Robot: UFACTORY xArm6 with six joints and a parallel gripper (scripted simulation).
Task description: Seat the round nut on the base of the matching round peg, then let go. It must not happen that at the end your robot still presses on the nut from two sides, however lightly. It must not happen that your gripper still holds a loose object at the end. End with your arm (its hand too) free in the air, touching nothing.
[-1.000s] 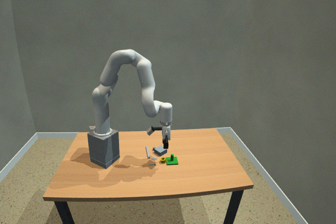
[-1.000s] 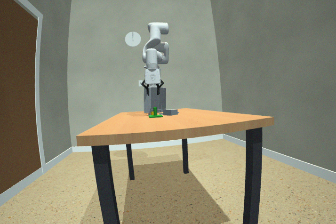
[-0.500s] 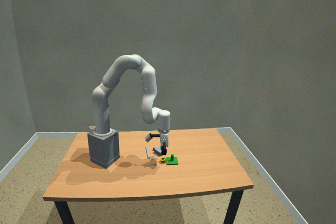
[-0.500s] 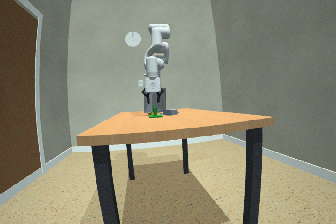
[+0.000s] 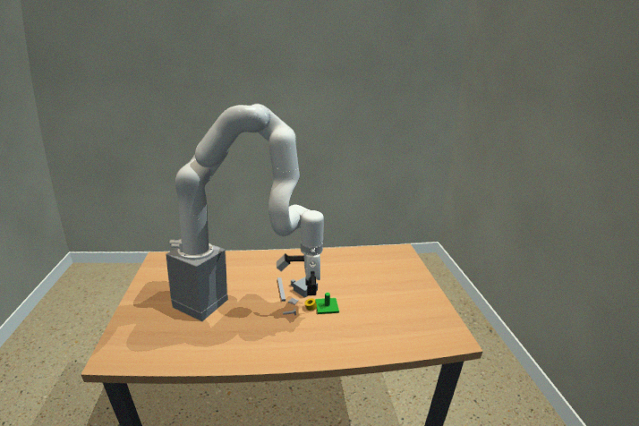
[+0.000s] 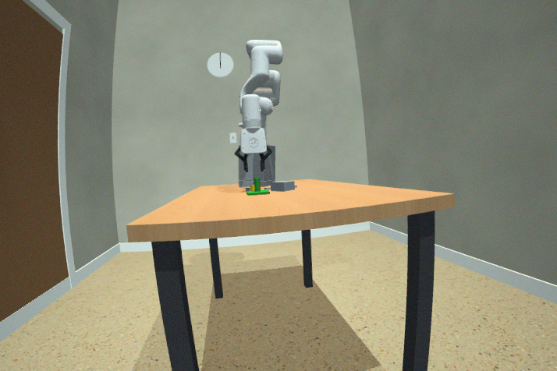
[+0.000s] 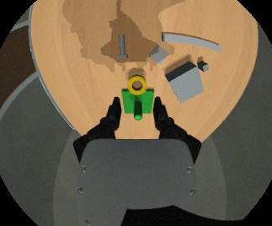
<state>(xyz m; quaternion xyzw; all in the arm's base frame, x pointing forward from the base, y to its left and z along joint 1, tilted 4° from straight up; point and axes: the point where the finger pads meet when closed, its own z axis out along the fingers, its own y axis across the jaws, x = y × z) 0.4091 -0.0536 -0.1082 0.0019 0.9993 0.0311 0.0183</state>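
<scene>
Right now my hand is 70 mm past the bolt-like piece, 30 mm to the left of it and 90 mm above it. From my hand the other things lie so: grey block: 10 mm behind, 110 mm to the left, 80 mm below; small square piece: 60 mm behind, 40 mm to the left, 100 mm below; long bar: 100 mm behind, 120 mm to the left, 100 mm below.
</scene>
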